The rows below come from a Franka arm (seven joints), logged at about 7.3 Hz.
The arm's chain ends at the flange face. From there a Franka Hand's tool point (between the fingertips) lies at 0.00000 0.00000 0.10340 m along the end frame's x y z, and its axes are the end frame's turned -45 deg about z.
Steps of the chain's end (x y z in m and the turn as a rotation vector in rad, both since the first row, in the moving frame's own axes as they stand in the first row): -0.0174 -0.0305 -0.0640 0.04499 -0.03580 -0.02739; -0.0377 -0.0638 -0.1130 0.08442 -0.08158 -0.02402; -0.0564 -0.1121 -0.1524 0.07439 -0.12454 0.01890; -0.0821 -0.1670 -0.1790 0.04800 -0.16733 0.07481; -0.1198 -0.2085 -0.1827 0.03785 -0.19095 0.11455; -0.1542 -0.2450 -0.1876 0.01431 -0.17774 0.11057; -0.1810 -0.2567 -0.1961 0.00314 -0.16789 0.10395
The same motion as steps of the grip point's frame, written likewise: 0.0099 -0.0398 -0.0642 0.05713 0.00650 -0.02739; 0.0185 -0.0839 -0.1137 0.11738 0.00201 -0.02402; 0.0359 -0.1337 -0.1535 0.14066 -0.03546 0.01890; 0.0519 -0.1921 -0.1806 0.15226 -0.08438 0.07481; 0.0526 -0.2494 -0.1847 0.16179 -0.10826 0.11455; 0.0531 -0.2969 -0.1892 0.13580 -0.11556 0.11057; 0.0422 -0.3225 -0.1976 0.12094 -0.11650 0.10395
